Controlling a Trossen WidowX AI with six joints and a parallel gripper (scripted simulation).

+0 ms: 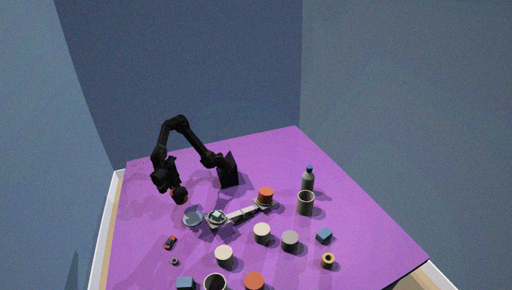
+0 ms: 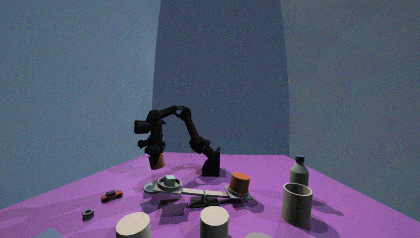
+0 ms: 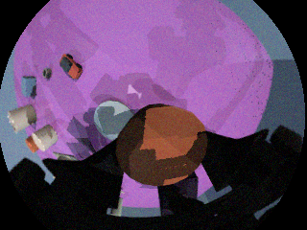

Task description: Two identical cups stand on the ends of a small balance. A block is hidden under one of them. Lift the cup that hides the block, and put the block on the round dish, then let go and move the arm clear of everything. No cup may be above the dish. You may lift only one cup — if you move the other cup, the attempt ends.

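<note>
Right now my gripper tip is 170 mm short of the teal block and 160 mm to the right of it. The rest, counted from my gripper tip: nut: 310 mm ahead, 80 mm below, 50 mm to the right; then pale round dish: 80 mm below, 80 mm ahead, 40 mm to the left; then toy car: 210 mm ahead, 70 mm below, 60 mm to the right.
</note>
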